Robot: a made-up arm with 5 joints. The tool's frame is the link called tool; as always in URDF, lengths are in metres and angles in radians.
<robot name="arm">
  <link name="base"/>
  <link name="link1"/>
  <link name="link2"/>
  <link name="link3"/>
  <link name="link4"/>
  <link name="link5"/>
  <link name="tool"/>
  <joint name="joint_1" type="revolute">
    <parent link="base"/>
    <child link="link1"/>
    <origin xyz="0.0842 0.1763 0.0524" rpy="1.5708 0 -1.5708"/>
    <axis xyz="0 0 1"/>
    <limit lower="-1.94" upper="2.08" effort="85" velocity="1.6"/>
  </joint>
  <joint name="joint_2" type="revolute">
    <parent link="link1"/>
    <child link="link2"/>
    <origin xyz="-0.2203 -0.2 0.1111" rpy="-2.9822 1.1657 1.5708"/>
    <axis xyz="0 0 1"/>
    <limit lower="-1.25" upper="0.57" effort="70" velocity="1.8"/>
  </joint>
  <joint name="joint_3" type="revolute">
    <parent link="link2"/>
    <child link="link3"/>
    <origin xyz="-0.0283 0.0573 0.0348" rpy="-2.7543 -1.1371 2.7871"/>
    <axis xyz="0 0 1"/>
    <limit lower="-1.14" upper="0.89" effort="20" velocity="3.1"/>
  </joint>
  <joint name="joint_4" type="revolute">
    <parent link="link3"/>
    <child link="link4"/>
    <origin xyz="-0.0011 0.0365 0.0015" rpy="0 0 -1.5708"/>
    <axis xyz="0 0 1"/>
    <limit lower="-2.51" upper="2.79" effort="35" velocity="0.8"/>
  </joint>
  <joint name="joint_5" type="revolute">
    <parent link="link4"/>
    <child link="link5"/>
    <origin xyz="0.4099 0.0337 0.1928" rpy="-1.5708 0 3.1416"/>
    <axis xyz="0 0 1"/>
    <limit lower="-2.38" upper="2.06" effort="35" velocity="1.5"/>
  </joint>
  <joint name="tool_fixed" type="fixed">
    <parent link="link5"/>
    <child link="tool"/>
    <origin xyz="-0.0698 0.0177 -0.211" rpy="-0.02 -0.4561 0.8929"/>
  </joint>
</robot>
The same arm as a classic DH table. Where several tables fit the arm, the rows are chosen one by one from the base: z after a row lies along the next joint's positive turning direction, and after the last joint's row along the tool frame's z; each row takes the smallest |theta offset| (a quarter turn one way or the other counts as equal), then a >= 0, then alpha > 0; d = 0 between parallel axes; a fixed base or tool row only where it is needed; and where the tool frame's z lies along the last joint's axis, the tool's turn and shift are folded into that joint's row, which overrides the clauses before.
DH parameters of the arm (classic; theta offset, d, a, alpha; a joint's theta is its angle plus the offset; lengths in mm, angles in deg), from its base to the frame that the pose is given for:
base (fixed): 90 52.4 176.3 -90
joint_1: -9.92 126.1 182.6 -112.9
joint_2: 0 300.1 -59.1 112.9
joint_3: 11.65 0 -36.5 0
joint_4: -1.73 220.7 409.9 90
joint_5: -41.44 -311.7 64 -26.16
tool (fixed): -87.67 74.7 0 0
Joint limits (deg, base to tool): -111.15..119.18 -71.62..32.66 -65.32..50.99 -143.81..159.86 -136.36..118.03

